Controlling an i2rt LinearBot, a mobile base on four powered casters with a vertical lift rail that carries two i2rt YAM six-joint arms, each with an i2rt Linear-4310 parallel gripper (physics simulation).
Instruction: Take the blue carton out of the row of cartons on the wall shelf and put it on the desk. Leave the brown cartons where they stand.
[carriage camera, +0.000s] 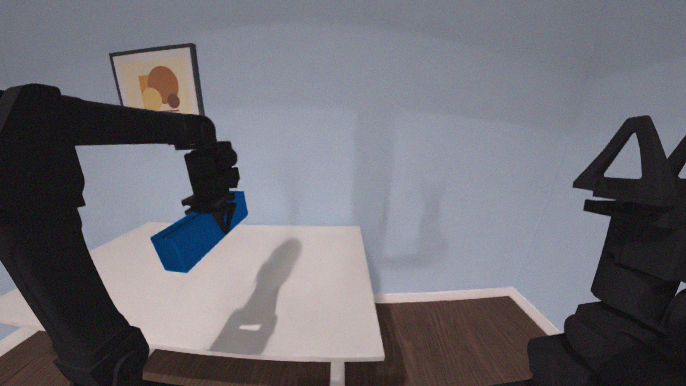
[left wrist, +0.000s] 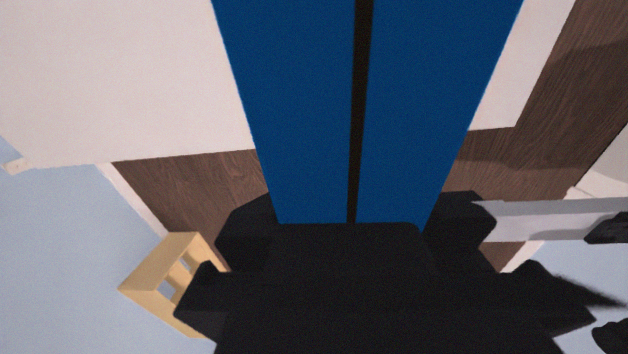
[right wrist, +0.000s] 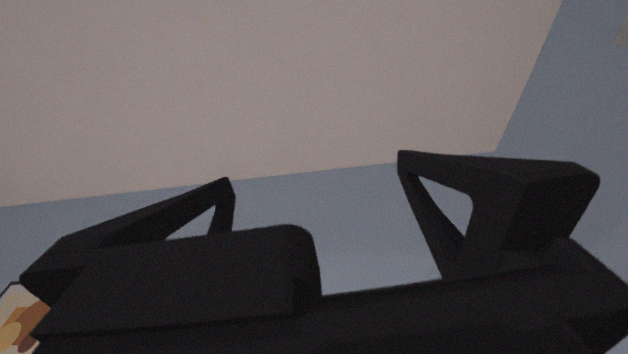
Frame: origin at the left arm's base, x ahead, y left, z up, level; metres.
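Seen in the pictures: left gripper, fingertip midpoint: (carriage camera: 217, 232); right gripper, fingertip midpoint: (carriage camera: 674, 119) (right wrist: 313, 174).
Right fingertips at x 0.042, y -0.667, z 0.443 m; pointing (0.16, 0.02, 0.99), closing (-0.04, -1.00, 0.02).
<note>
A point is followed by its place in that frame.
The blue carton (carriage camera: 190, 240) {z 0.214, x 0.187, y -0.035 m} (left wrist: 300, 100) is long, with a dark stripe along its upper face. My left gripper (carriage camera: 223, 220) {z 0.170, x 0.294, y -0.012 m} (left wrist: 337, 176) {z 0.170, x 0.294, y -0.012 m} points down and is shut on it. The carton is held in the air, slanting across the picture, in front of the left part of the white desk (carriage camera: 325, 300) {z -0.166, x 0.382, y -0.281 m} (left wrist: 125, 75) {z -0.167, x 0.412, y 0.488 m}. The fingertips are partly hidden by the carton. My right gripper (carriage camera: 670, 135) (right wrist: 313, 174) {z 0.443, x 0.042, y -0.667 m} is raised at the right, fingers wide apart and empty. The wall shelf and the brown cartons do not show in the carriage camera.
A framed picture (carriage camera: 185, 90) {z 0.668, x 0.949, y 0.545 m} (right wrist: 15, 320) {z 0.706, x 0.951, y 0.787 m} hangs on the blue wall (carriage camera: 450, 150) {z 0.334, x 0.964, y -0.997 m} behind the desk. Brown wooden floor (carriage camera: 460, 340) {z -0.887, x 0.620, y -1.159 m} (left wrist: 195, 195) {z -0.887, x -0.504, y 1.301 m} lies beside the desk. A light wooden frame-like object (left wrist: 155, 272) {z -0.429, x -1.008, y 1.655 m} and a grey bar (left wrist: 540, 220) show in the left wrist view.
</note>
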